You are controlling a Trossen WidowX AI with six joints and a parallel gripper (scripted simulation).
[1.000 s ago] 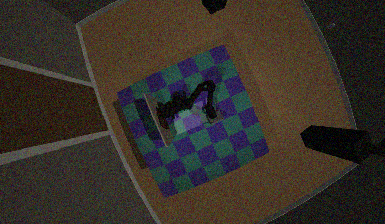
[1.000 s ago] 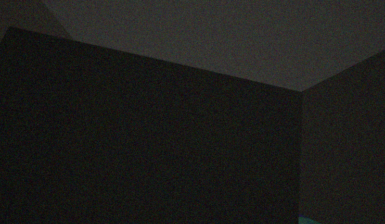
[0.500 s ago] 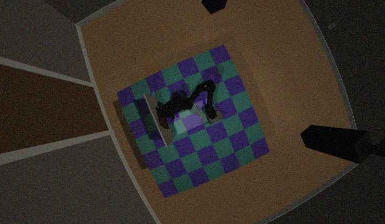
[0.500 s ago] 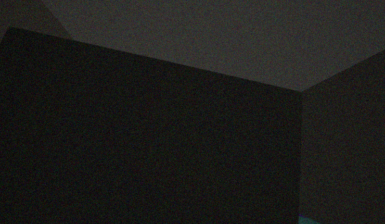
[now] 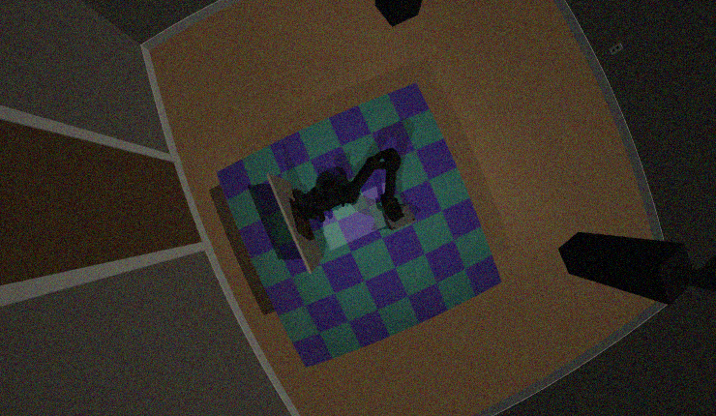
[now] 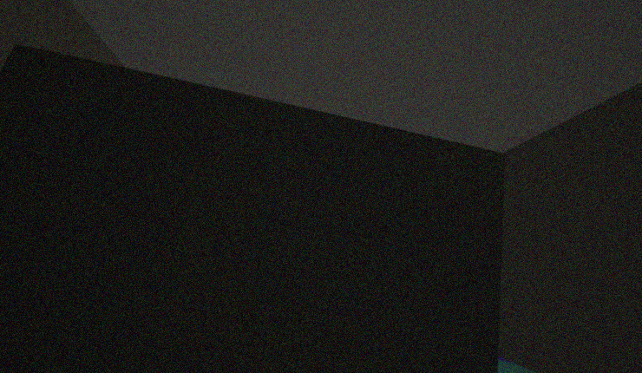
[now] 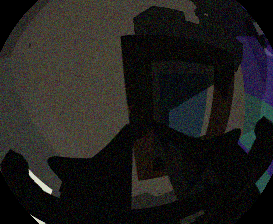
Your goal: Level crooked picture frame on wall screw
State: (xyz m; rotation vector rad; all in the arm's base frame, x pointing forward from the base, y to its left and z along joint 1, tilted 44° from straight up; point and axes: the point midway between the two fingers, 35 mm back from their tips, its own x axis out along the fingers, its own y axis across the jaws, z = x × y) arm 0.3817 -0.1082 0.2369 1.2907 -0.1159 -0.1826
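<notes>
Now: gripper tip 50 mm above the dark picture frame, 20 mm to the right of it and 10 mm short of it. Round my gripper tip: pale wall panel: 60 mm below, 20 mm ahead, 10 mm to the left.
</notes>
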